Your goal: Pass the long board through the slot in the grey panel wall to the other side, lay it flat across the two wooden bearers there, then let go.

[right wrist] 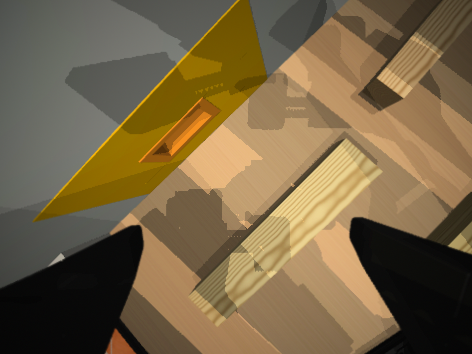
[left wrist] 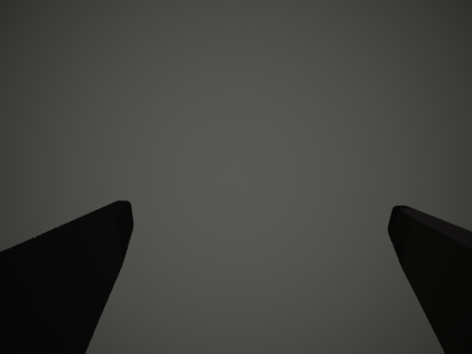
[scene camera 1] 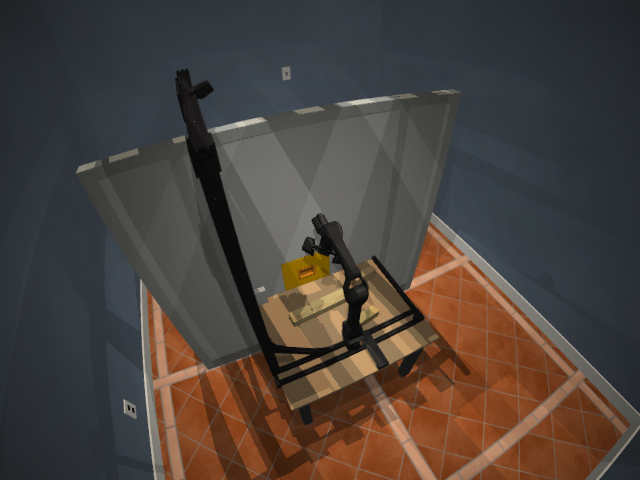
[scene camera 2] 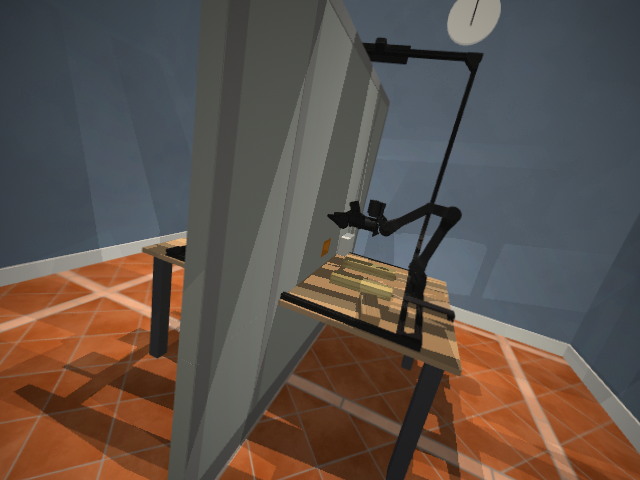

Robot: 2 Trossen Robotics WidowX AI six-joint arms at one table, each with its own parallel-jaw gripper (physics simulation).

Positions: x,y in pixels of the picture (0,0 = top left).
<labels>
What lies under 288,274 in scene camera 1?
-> A yellow frame.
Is my left gripper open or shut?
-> Open.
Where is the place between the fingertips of my left gripper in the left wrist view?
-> At 263,216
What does my right gripper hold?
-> Nothing.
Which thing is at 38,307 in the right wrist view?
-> My right gripper.
</labels>
